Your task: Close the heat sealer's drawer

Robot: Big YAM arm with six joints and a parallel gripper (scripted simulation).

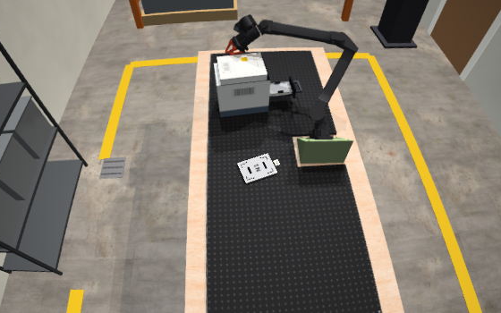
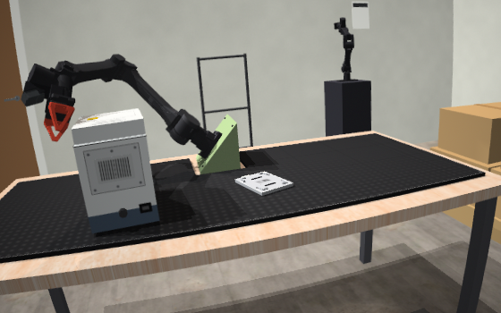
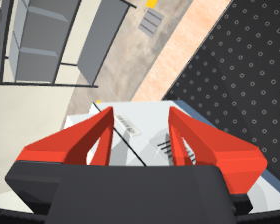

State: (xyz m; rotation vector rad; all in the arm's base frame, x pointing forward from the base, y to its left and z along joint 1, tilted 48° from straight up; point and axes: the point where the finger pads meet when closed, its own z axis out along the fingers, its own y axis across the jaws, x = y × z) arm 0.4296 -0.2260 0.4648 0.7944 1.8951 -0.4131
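Right now the dark sealer drawer is 27 cm behind my hand, 13 cm to the left of it and 19 cm below it. Round my hand: white tag 17 cm behind, 56 cm to the left, 27 cm below.
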